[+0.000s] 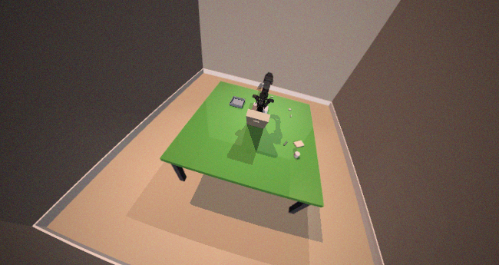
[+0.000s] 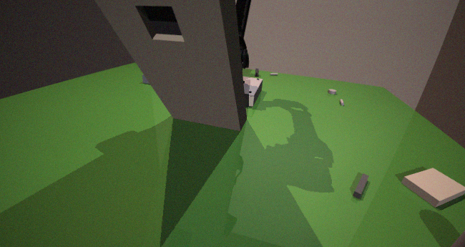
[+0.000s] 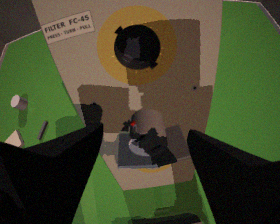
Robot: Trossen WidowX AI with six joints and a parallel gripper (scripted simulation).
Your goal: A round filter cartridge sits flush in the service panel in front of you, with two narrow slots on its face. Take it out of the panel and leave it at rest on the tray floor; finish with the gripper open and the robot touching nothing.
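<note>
My gripper tip is 7 cm above the round filter cartridge and 1 cm short of it. From my gripper tip the other things lie so: grey square tray (31 cm to the right, 31 cm behind, 26 cm below); then service panel (9 cm below, 5 cm ahead); then flat tan block (46 cm to the left, 27 cm below, 1 cm ahead).
</note>
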